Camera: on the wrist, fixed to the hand. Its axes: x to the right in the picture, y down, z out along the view.
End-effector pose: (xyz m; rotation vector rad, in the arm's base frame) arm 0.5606 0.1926 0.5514 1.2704 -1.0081 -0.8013
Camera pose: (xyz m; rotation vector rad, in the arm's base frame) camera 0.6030 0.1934 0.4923 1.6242 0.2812 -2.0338
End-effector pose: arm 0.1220 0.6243 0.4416 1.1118 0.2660 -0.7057
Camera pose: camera 0.0935 0.6421 0.3771 0.4092 1.1815 -1.9508
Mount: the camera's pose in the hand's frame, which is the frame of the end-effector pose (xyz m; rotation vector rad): 0.0058 -0.0605 -0.0400 -0.3052 -0.0624 -1.5408
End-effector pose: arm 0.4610 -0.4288 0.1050 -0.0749 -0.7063 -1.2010
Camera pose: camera 0.4278 -0.4734 0.0581 0.2316 -0.5744 -2.7841
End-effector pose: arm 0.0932 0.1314 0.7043 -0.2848 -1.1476 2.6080
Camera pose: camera 0.1096 0.2000 0.7223 0.4723 -1.0621 1.0910
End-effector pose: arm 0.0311 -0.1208 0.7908 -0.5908 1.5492 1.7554
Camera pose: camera 0.0686 -0.1570 0.7400 -1.3485 0.3595 0.7160
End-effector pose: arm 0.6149 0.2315 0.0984 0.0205 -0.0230 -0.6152
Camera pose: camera 0.5858 0.1793 0.0569 -0.3057 0.0340 -2.1535
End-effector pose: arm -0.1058 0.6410 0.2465 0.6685 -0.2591 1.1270
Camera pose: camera -0.0546 0.6540 0.1965 0.4245 0.0735 -0.4068
